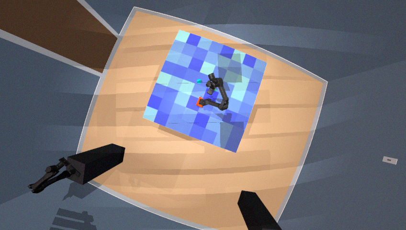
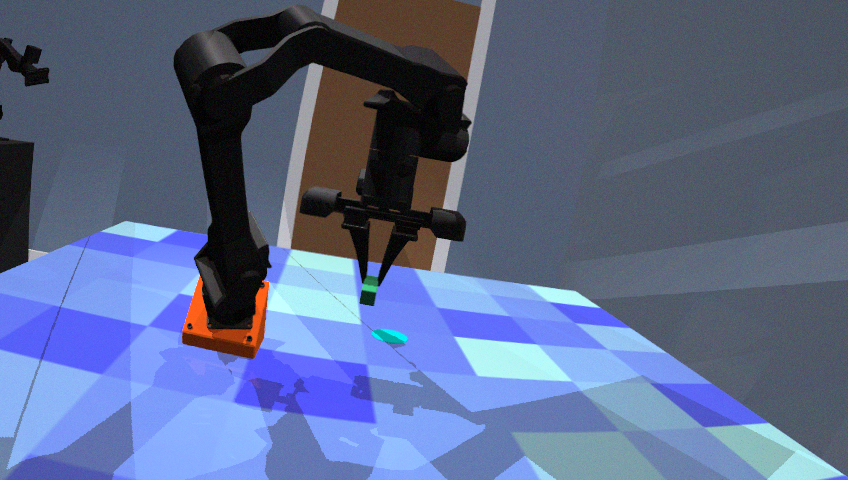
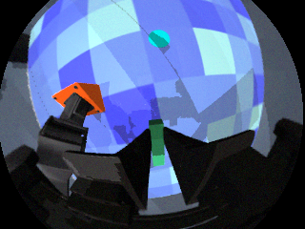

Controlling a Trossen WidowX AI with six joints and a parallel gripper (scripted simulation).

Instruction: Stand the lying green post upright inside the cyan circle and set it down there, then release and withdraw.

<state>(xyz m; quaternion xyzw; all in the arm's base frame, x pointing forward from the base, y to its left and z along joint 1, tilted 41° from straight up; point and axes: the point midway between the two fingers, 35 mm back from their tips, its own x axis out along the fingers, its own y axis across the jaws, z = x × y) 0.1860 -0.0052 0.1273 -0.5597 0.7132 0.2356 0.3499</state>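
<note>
The cyan circle is 18 cm to the left of my gripper tip, 13 cm below it and 9 cm ahead of it. Round my gripper tip: green post: 2 cm to the right, 1 cm behind.
</note>
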